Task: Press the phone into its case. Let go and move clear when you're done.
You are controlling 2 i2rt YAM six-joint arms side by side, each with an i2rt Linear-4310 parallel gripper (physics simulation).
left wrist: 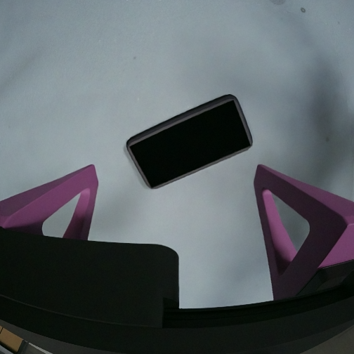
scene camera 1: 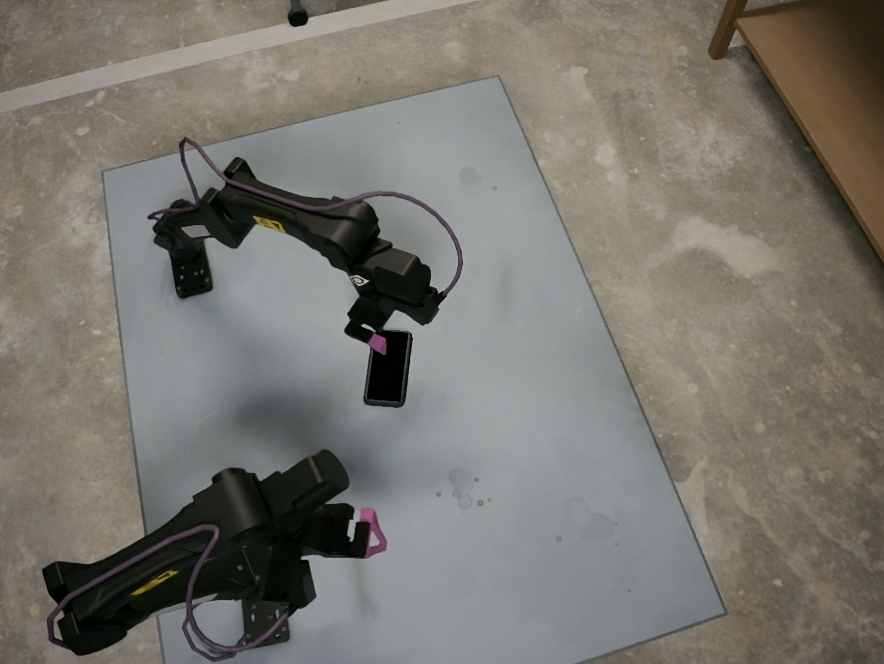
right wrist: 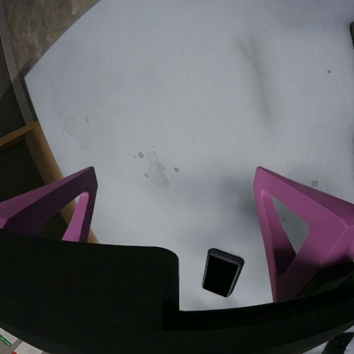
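Observation:
The phone (scene camera 1: 389, 371) (left wrist: 192, 145) (right wrist: 221, 274) lies flat, black screen up, inside its dark case (scene camera 1: 383, 405) (left wrist: 180, 116) (right wrist: 238, 259), whose raised rim shows around it. Whether it is pressed fully down I cannot tell. My left gripper (left wrist: 175, 173) is open and empty above the table, over the phone's upper end in scene camera 1; its fingers do not touch the phone in the left wrist view. My right gripper (right wrist: 174, 175) is open and empty, held above the table at the lower middle of scene camera 1, apart from the phone.
The grey-blue table top (scene camera 1: 500, 400) lies under both arms, its right edge running down the right of scene camera 1. A wooden shelf (scene camera 1: 807, 92) stands beyond it at the upper right. Faint stains mark the surface.

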